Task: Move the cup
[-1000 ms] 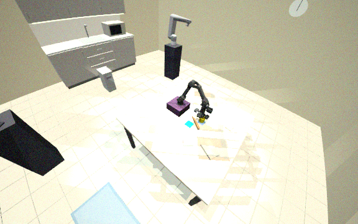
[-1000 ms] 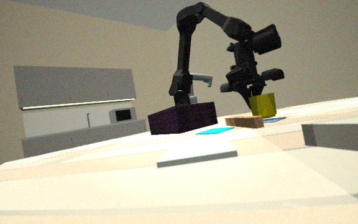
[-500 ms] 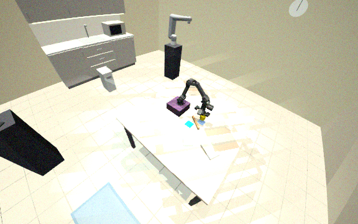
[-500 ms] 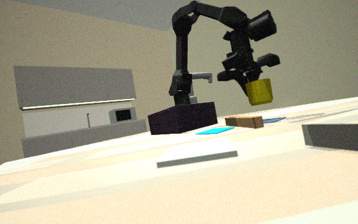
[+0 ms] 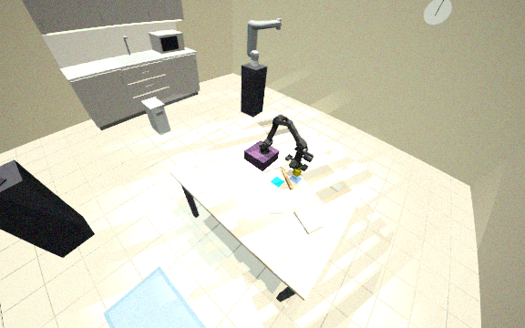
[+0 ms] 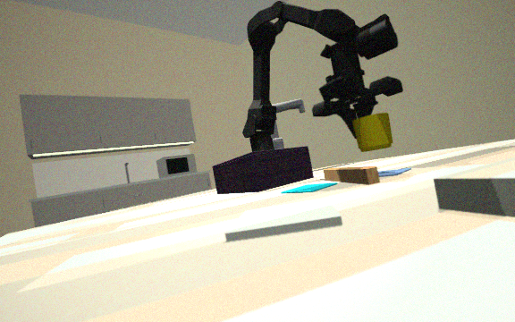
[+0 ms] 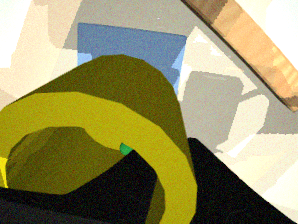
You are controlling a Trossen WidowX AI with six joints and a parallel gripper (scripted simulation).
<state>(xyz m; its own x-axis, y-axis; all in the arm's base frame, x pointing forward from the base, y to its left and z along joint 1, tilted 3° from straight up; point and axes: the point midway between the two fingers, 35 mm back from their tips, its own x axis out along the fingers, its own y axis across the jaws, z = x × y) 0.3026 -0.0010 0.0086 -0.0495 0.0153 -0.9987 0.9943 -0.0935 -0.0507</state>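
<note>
My gripper tip is 20 mm past the wooden block, 70 mm to the left of it and 80 mm above it. Round my gripper tip: blue marble (10 mm ahead, 10 mm to the left, 20 mm below); red marble (20 mm ahead, 10 mm to the left, 20 mm below); yellow cup (20 mm ahead).
</note>
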